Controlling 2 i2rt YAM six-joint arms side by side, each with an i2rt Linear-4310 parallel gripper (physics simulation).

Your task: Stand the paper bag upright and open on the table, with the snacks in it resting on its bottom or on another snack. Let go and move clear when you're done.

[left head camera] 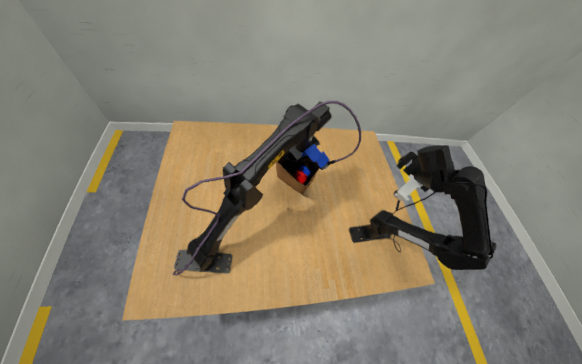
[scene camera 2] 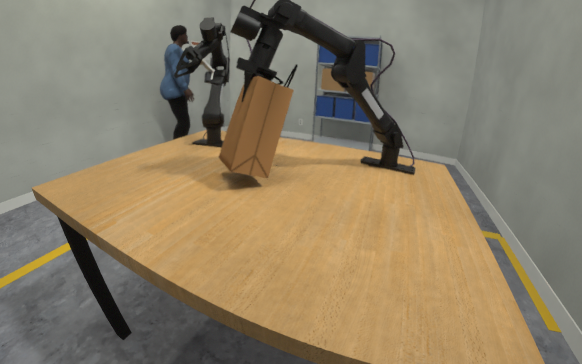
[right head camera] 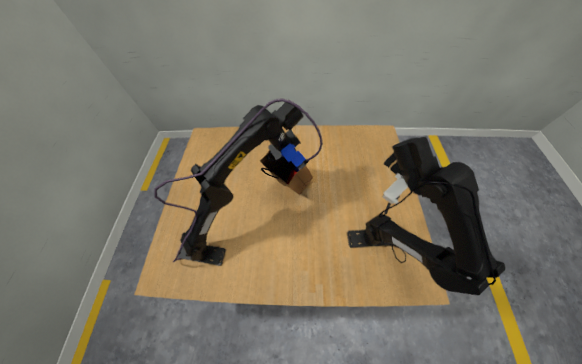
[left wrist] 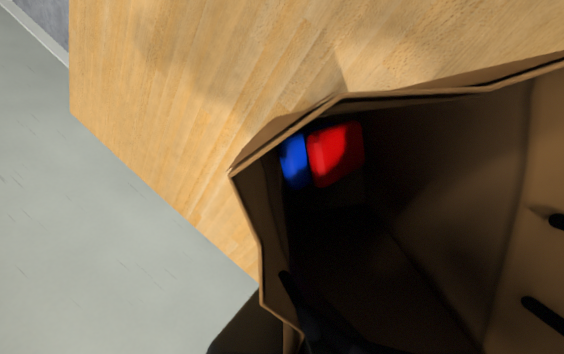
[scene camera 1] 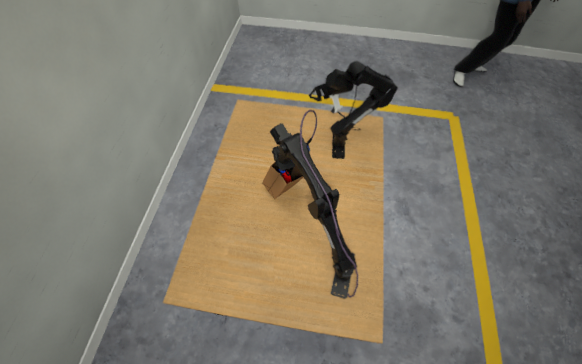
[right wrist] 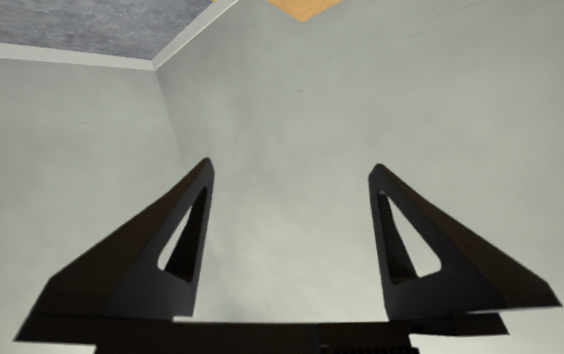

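The brown paper bag (left head camera: 291, 179) (right head camera: 302, 182) (scene camera 1: 281, 186) (scene camera 2: 256, 130) (left wrist: 450, 150) is open at the top and tilted. In scene camera 2 its bottom is off the table with a shadow beneath; whether a corner touches is unclear. A red snack (left head camera: 301, 176) (scene camera 1: 286, 176) (left wrist: 336, 154) and a blue snack (left head camera: 306, 170) (left wrist: 294, 161) lie deep inside, side by side. My left gripper (scene camera 2: 244, 91) (left wrist: 282, 259) is shut on the bag's wall near the rim, one finger inside. My right gripper (right wrist: 293, 167) (scene camera 1: 313, 95) is open and empty, far from the bag.
The wooden table (left head camera: 260, 280) (right head camera: 270, 280) (scene camera 2: 350, 250) carries both arm bases. Black handles (scene camera 2: 291, 76) stick out at the bag's top. A person (scene camera 2: 175, 75) stands behind the table, and a shelf unit (scene camera 2: 342, 65) is at the back wall.
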